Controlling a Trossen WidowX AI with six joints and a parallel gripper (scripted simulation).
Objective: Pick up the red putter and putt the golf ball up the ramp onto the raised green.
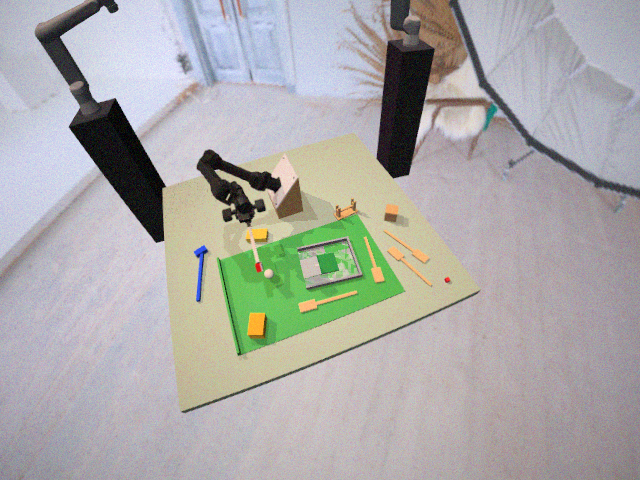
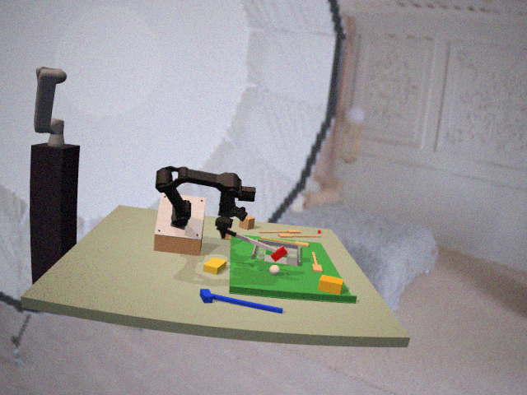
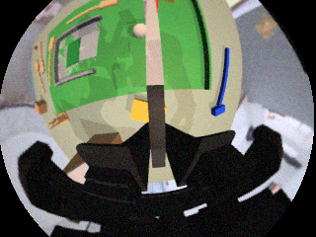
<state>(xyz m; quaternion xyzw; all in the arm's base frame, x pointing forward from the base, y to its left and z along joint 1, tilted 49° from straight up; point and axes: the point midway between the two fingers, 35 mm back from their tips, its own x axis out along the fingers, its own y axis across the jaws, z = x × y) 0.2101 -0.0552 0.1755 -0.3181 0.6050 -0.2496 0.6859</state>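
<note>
Now: the red putter 12 cm ahead of my gripper tip and 1 cm to the left of it. Also, from my gripper tip: green mat 26 cm ahead, 19 cm to the left, 14 cm below; white golf ball 22 cm ahead, 12 cm below, 4 cm to the left; blue putter 28 cm to the right, 13 cm below, 10 cm ahead.
</note>
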